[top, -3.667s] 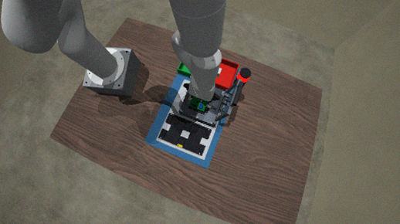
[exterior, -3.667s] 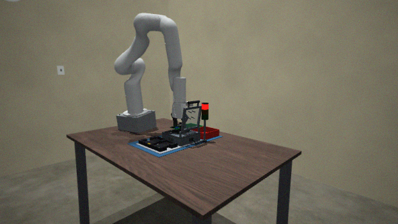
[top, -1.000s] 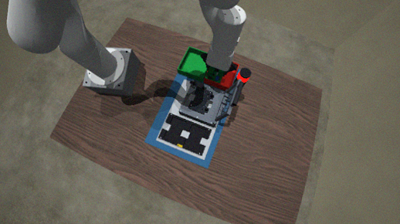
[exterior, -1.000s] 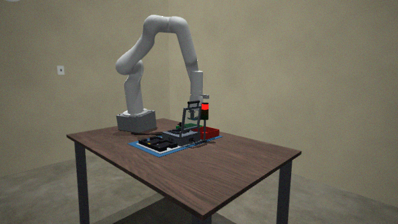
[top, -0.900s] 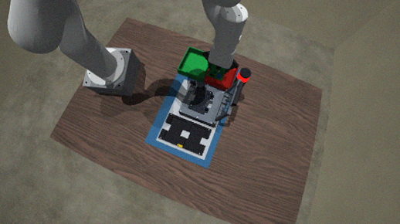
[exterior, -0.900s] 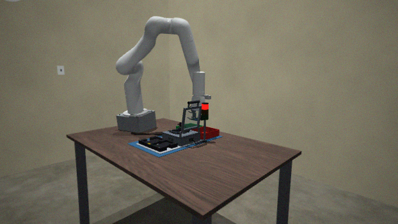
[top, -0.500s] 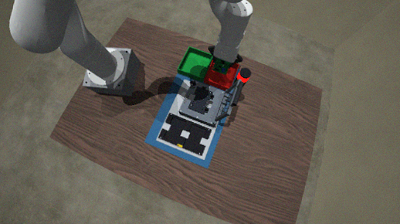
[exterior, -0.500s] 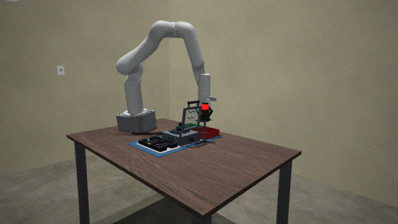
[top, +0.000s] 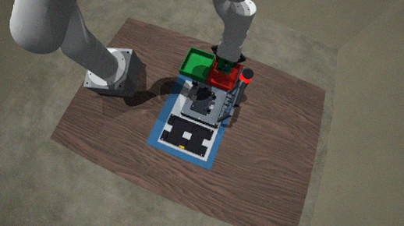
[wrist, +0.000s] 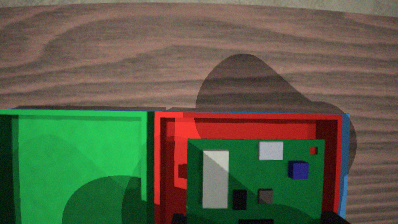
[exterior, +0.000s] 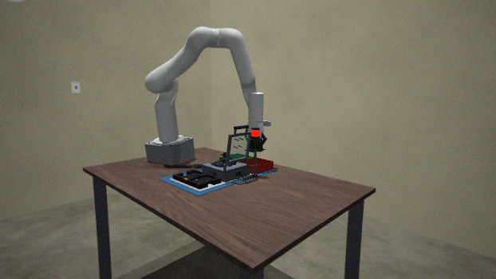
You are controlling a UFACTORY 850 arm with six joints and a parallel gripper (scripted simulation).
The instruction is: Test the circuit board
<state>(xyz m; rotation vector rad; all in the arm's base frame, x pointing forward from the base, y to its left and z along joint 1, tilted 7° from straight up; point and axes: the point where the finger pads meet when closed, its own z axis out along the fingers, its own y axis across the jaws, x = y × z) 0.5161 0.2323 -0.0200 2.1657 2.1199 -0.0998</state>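
The red bin is 10 mm ahead of my hand, 10 mm to the right of it and 110 mm below it. The rest, counted from my hand: tester lid (80 mm ahead, 210 mm to the right, 60 mm above); then green bin (140 mm behind, 10 mm to the right, 110 mm below); then green circuit board (10 mm below).
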